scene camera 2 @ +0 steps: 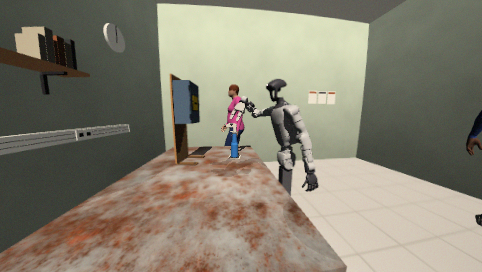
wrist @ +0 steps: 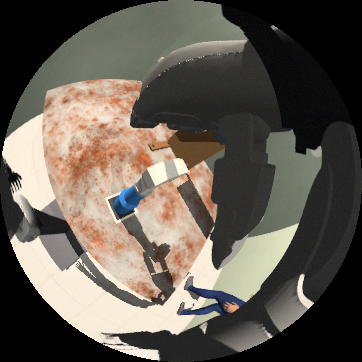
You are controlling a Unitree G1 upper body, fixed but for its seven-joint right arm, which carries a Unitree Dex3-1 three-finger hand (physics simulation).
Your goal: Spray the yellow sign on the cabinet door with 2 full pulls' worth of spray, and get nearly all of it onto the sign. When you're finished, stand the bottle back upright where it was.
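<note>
The blue spray bottle (scene camera 2: 234, 146) (wrist: 126, 200) stands upright inside a pale square outline on the table, with its white spray head on top. My gripper (scene camera 2: 235, 118) (wrist: 175, 196) is open, with its dark fingers spread in the wrist view. It is above the bottle and does not hold it. The yellow sign (scene camera 2: 195, 103) with dark markings is on the front of the blue cabinet (scene camera 2: 184, 102). In the wrist view the sign does not show, and my fingers hide most of the cabinet.
The cabinet is mounted on an upright wooden board (scene camera 2: 180, 143) (wrist: 197, 151) with feet on the mottled table (scene camera 2: 165, 205) (wrist: 85, 145). A person in pink (scene camera 2: 233, 107) stands beyond the table. Another person (scene camera 2: 474, 140) shows at the right edge. A bookshelf (scene camera 2: 30, 59) is on the left wall.
</note>
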